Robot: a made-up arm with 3 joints. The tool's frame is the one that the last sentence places.
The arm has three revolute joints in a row. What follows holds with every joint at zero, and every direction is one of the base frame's.
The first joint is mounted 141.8 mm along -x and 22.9 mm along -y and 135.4 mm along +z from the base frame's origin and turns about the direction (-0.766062, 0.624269, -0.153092).
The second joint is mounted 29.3 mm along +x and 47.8 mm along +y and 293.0 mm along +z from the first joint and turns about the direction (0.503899, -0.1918, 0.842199).
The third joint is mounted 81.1 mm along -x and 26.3 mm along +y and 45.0 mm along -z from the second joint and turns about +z.
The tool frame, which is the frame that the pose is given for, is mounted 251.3 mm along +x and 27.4 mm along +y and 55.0 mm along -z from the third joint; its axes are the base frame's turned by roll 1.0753, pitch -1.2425 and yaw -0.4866 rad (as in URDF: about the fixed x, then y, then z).
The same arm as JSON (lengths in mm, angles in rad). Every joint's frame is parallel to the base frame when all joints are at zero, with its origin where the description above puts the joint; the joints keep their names.
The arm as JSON. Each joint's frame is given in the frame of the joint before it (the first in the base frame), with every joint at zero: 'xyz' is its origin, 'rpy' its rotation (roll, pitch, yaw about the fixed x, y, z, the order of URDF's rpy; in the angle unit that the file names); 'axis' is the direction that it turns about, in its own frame. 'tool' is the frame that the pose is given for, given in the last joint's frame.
{
  "units": {
    "length": "mm",
    "angle": "rad"
  },
  "joints": [
    {
      "name": "joint 1",
      "type": "revolute",
      "origin": {
        "xyz": [
          -141.8,
          -22.9,
          135.4
        ],
        "rpy": [
          0.0,
          0.0,
          0.0
        ]
      },
      "axis": [
        -0.766062,
        0.624269,
        -0.153092
      ]
    },
    {
      "name": "joint 2",
      "type": "revolute",
      "origin": {
        "xyz": [
          29.3,
          47.8,
          293.0
        ],
        "rpy": [
          0.0,
          0.0,
          0.0
        ]
      },
      "axis": [
        0.503899,
        -0.1918,
        0.842199
      ]
    },
    {
      "name": "joint 3",
      "type": "revolute",
      "origin": {
        "xyz": [
          -81.1,
          26.3,
          -45.0
        ],
        "rpy": [
          0.0,
          0.0,
          0.0
        ]
      },
      "axis": [
        0.0,
        0.0,
        1.0
      ]
    }
  ],
  "tool": {
    "origin": {
      "xyz": [
        251.3,
        27.4,
        -55.0
      ],
      "rpy": [
        1.0753,
        -1.2425,
        -0.4866
      ]
    }
  }
}

